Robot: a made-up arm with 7 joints.
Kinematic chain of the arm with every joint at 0, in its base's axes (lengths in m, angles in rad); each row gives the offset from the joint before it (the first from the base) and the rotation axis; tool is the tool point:
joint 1: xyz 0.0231 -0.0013 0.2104 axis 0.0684 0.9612 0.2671
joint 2: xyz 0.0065 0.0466 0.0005 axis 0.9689 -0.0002 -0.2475
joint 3: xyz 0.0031 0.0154 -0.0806 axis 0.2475 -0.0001 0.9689
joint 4: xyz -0.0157 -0.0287 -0.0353 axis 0.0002 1 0
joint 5: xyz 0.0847 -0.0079 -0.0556 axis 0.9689 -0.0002 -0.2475
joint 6: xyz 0.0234 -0.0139 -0.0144 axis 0.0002 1 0
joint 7: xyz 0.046 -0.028 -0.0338 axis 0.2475 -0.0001 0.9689
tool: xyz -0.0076 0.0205 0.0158
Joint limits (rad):
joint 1: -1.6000..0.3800
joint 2: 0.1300..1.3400
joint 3: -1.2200..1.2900
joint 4: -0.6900..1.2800
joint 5: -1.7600..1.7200
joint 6: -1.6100..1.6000
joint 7: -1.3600..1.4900
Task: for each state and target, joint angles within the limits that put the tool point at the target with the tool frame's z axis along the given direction. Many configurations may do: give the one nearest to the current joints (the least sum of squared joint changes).
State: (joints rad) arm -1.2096 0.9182 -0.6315 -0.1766 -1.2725 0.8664 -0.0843
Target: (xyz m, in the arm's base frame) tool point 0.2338 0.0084 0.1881 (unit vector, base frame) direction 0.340 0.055 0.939
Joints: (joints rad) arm -1.1514 0.9356 -0.5095 -0.0783 -1.5500 0.8566 -0.1139
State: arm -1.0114 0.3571 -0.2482 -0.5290 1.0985 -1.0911 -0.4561
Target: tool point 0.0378 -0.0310 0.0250 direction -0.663 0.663 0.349
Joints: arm -0.0583 0.4943 -1.0185 -0.2499 1.4503 -1.0531 -0.3620
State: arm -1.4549 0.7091 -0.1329 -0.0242 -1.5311 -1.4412 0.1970
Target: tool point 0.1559 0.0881 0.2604 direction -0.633 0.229 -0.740
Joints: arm -0.5140 0.9035 0.4511 -0.6361 -1.7400 -1.3738 0.7452
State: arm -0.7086 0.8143 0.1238 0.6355 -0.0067 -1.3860 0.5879
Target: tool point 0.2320 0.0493 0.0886 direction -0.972 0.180 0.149
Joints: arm -0.8624 0.6225 -0.5020 0.6076 -0.0399 -1.3344 0.1835
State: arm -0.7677 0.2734 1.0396 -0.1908 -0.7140 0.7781 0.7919
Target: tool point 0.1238 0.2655 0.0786 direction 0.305 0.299 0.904
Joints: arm -0.0061 0.7975 1.2900 0.5020 -0.3696 0.8018 0.5710
